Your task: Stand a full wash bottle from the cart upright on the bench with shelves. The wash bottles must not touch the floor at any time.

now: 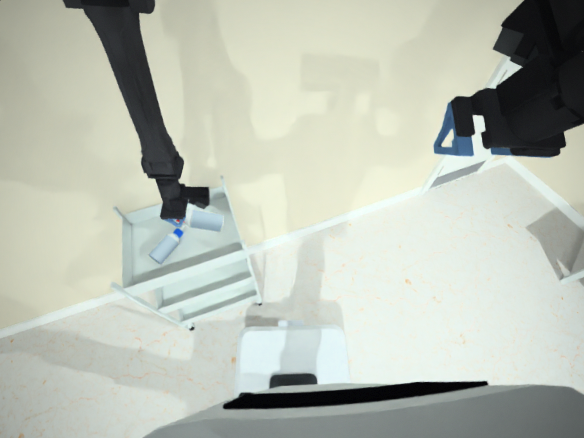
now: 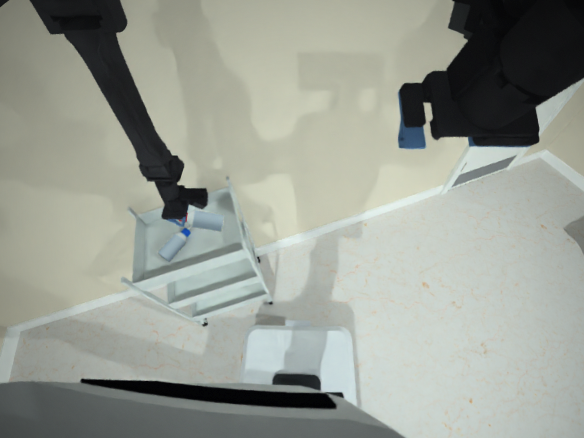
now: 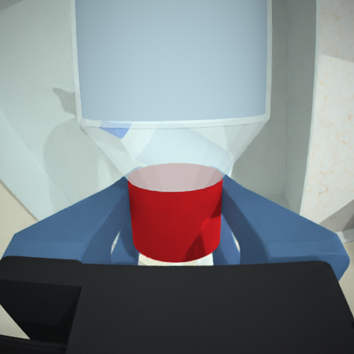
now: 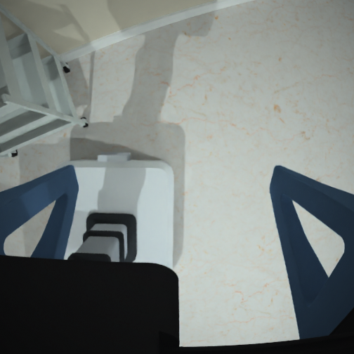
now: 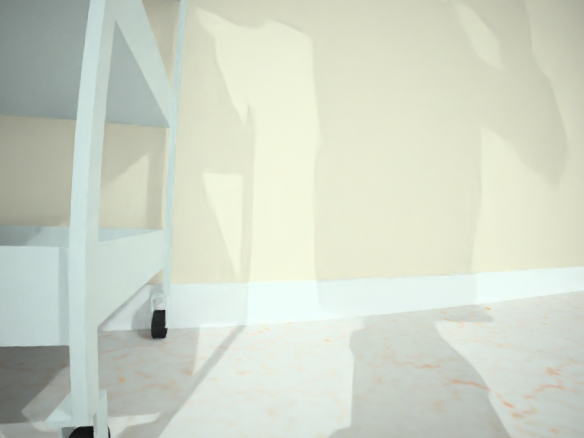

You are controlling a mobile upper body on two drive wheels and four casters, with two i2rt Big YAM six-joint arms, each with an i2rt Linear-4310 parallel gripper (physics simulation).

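Places are measured from the left arm's base along level axes (x ahead, y left, z up), in millimetres.
Pixels of known places: left gripper, fingertip midpoint: [image 1: 179,222] [image 2: 182,222]; right gripper, fingertip midpoint: [image 1: 463,149] [image 2: 435,142].
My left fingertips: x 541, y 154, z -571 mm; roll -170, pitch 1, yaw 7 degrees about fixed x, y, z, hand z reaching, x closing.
Observation:
Behind a point stands the place of what it marks.
A wash bottle with a red cap [image 1: 206,220] {x 537, y 57, z -555 mm} [image 2: 207,221] {x 535, y 55, z -558 mm} [image 3: 172,60] has pale blue contents and lies tilted over the top tray of the white cart [image 1: 185,270] {x 422, y 150, z -690 mm} [image 2: 190,268] {x 423, y 147, z -696 mm} [image 4: 42,109] [image 5: 87,200] {x 491, y -63, z -1177 mm}. My left gripper [image 1: 177,219] {x 541, y 154, z -571 mm} [image 2: 177,219] {x 541, y 154, z -571 mm} [image 3: 175,177] is shut on its red cap. I cannot tell whether the body touches the tray. A blue-capped wash bottle [image 1: 165,247] {x 514, y 247, z -693 mm} [image 2: 173,246] {x 513, y 244, z -695 mm} lies on its side in the tray, beside the held one. My right gripper [image 1: 482,150] [image 2: 446,142] {x 360, y -453, z -128 mm} [image 4: 173,176] is open and empty, far right of the cart. The bench cannot be clearly identified.
White furniture [image 1: 450,170] {x 1465, y -1615, z -1190 mm} [image 2: 485,160] {x 1495, y -1694, z -1146 mm} stands against the wall at the right, partly behind the right arm. My white base [image 1: 260,350] {x 210, y -78, z -1150 mm} [image 2: 260,350] {x 202, y -52, z -1150 mm} [image 4: 155,200] stands near the cart's lower right. The cart has lower shelves and black casters [image 5: 159,324] {x 770, y 51, z -1377 mm} close to the wall.

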